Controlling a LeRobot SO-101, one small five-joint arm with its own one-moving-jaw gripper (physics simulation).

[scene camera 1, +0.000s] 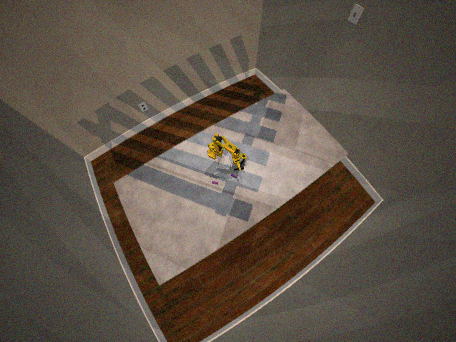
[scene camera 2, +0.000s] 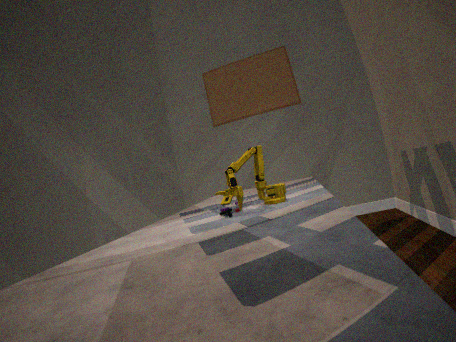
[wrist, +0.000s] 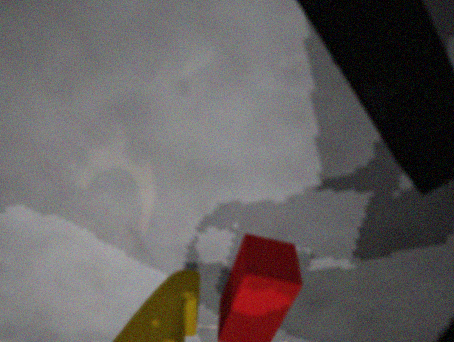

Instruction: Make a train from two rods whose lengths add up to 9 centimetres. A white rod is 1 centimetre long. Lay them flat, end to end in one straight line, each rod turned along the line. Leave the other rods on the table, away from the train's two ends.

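Observation:
A red rod lies at the bottom middle of the wrist view, right of the one notched yellow jaw in view. The moving jaw does not show there. My gripper is fully open, low over the table beside the red rod, with nothing held. A long black rod crosses the upper right of the wrist view, apart from the red rod. In scene camera 1 one magenta rod lies close to the gripper and another magenta rod lies farther left. Their lengths are too small to tell.
The yellow arm's base stands on the pale table top. Striped shadows fall across the table. A dark corner of something shows at the wrist view's lower right edge. Other rods are hidden or too small to tell.

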